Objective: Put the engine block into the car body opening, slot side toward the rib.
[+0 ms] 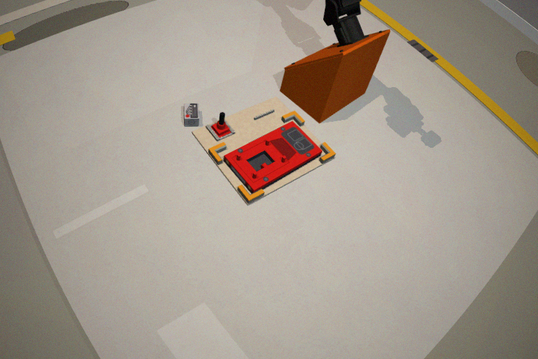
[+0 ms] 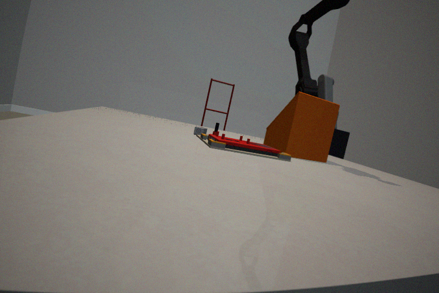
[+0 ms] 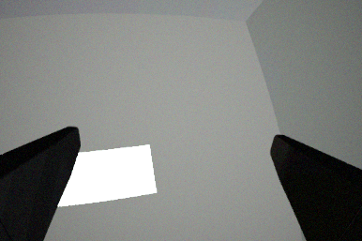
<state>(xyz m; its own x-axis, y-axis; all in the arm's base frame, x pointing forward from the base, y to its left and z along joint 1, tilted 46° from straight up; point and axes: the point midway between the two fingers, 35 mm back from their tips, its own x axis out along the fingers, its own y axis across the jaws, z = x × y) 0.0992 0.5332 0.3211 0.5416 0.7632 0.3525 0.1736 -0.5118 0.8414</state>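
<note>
Right now my gripper tip is 210 mm short of the grey engine block, 250 mm to the left of it and 780 mm above it.
</note>
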